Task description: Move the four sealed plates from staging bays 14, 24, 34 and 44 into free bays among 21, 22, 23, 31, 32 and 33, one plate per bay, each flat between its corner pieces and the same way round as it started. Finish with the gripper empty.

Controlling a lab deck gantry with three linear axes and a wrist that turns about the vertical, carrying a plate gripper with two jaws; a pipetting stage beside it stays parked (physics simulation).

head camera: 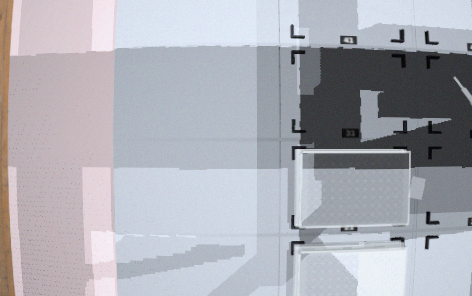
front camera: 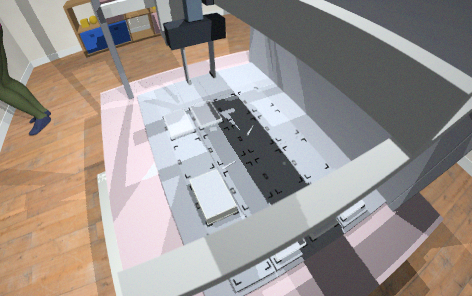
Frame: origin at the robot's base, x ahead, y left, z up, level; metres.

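Where they show: gripper, fingertip midpoint: (front camera: 200,78); robot's base, link origin: (front camera: 163,117).
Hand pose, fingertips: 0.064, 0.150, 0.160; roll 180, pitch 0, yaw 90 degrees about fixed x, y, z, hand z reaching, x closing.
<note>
Things, the pixels of their top centre, and the offset from my fingertips, as dx, dy, dz. "*": a spot on its surface instead.
- sealed plate, top centre: (head camera: 357,189) (front camera: 205,112) +0.000, +0.000, -0.146
- leftmost staging bay, surface spot: (front camera: 252,278) * +0.562, -0.112, -0.146
- white plate, top centre: (head camera: 353,285) (front camera: 177,121) +0.000, -0.107, -0.146
- taller white block, top centre: (front camera: 211,192) +0.328, -0.107, -0.118
A sealed plate (front camera: 206,114) (head camera: 355,192) lies flat in bay 21, its label partly covered, the visible corner pieces around it. In the front view a plate (front camera: 289,253) stands in the second staging bay from the left and another plate (front camera: 352,213) in the rightmost. The leftmost staging bay (front camera: 252,278) shows corner pieces and no plate. The third is in dark shade behind the beam; its plate cannot be made out clearly. My gripper (front camera: 200,79) is open and empty, its jaws hanging above the far edge of the deck. It does not show in the head view.
A white plate (front camera: 179,124) (head camera: 350,272) sits beside bay 21, in the row below it in the head view. A taller white block (front camera: 214,196) stands nearer the front. Thin pale pieces (front camera: 250,130) (front camera: 228,164) lie on the deck. The front beam (front camera: 270,215) hides part of the deck.
</note>
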